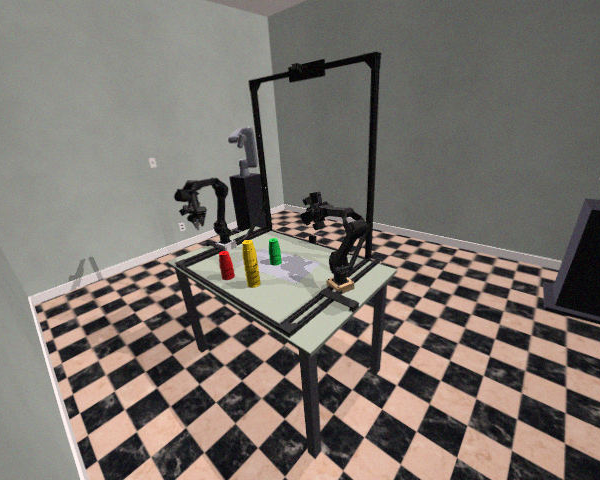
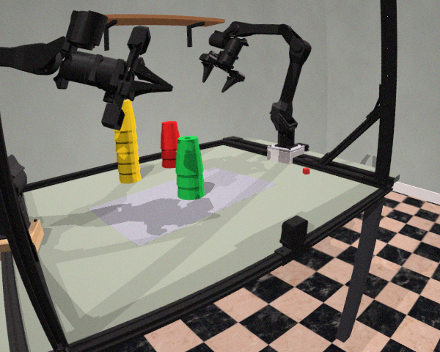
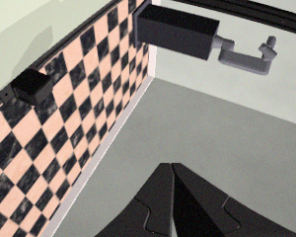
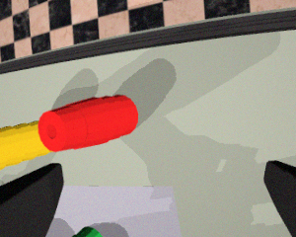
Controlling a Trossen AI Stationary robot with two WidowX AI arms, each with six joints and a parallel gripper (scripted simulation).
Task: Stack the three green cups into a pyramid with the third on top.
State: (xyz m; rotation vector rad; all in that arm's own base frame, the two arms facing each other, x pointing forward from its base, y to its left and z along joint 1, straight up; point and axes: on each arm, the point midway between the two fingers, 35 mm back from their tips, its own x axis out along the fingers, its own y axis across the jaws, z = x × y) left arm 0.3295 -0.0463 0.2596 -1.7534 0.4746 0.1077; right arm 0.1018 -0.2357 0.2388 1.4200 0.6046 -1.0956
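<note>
Now: the grey mat 35 cm to the left of my right hand, 29 cm below it and 25 cm behind it. From my right hand the other things lie so: red cube: 38 cm behind, 28 cm below, 2 cm to the right.
</note>
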